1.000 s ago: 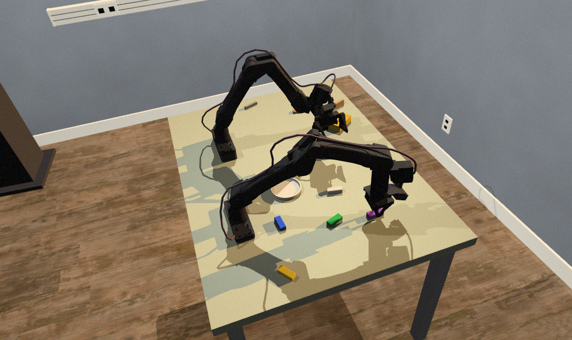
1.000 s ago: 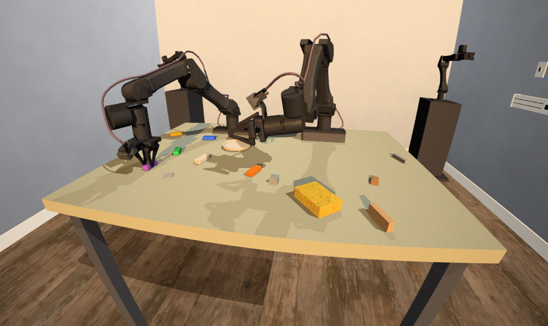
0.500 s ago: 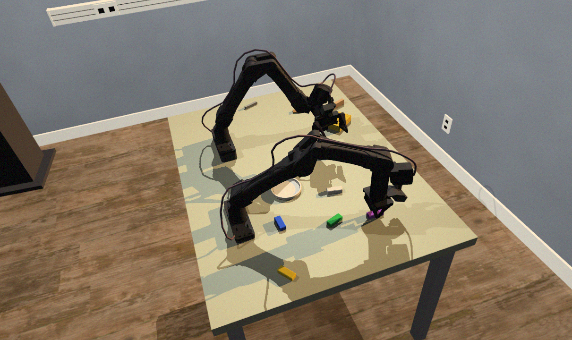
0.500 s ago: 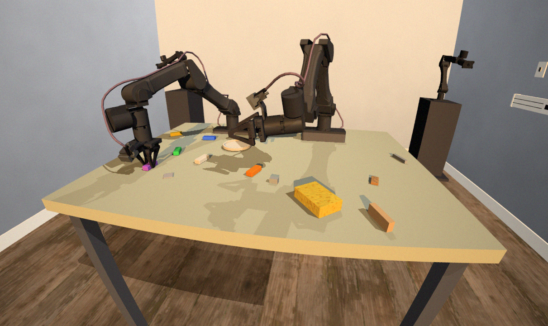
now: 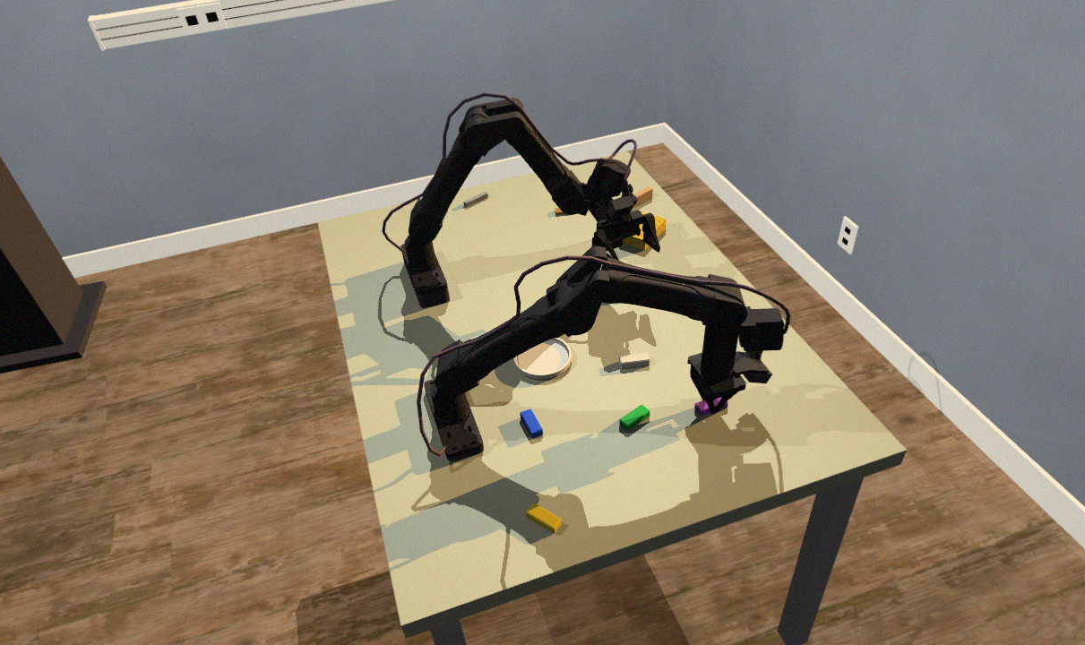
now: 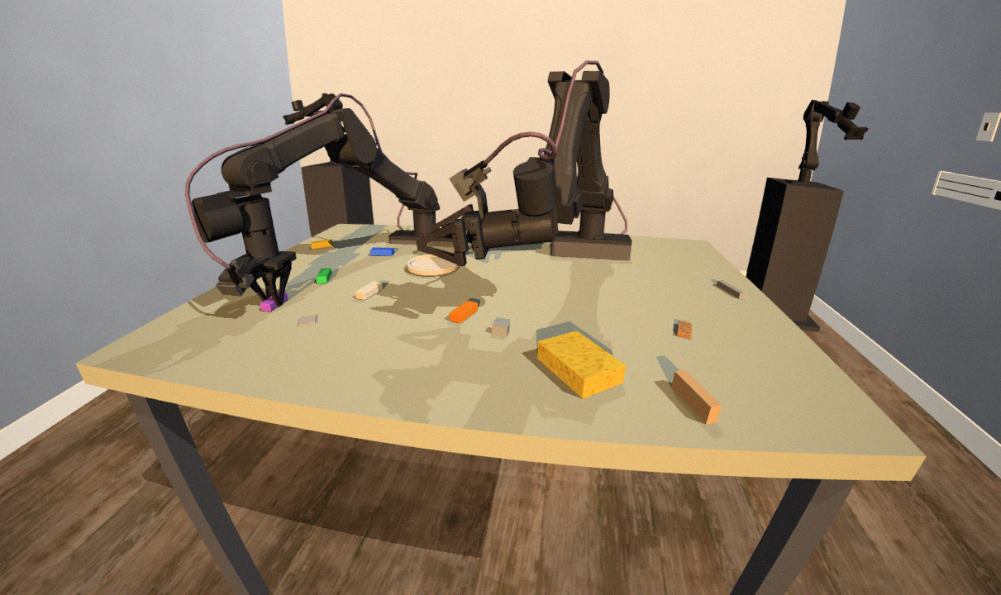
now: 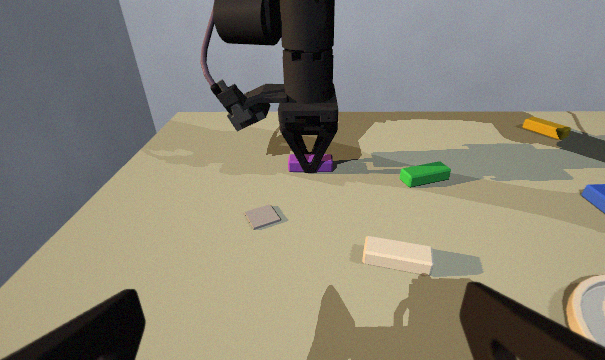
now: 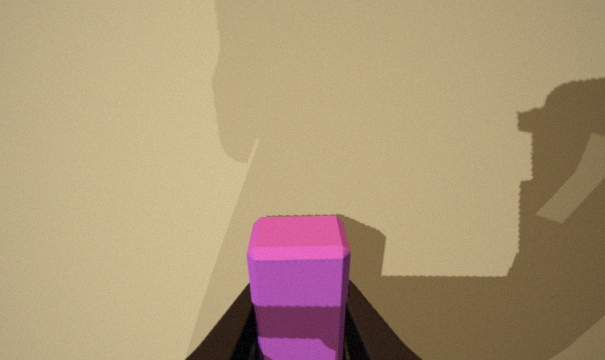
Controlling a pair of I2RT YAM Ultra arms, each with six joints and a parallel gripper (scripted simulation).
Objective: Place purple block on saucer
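The white saucer is 270 mm behind my right hand and 220 mm to the left of it. From my right hand the other things lie so: grey tile (110 mm to the left, 40 mm ahead, 10 mm below); then green block (150 mm behind, 10 mm to the left); then purple block (right at my right hand).
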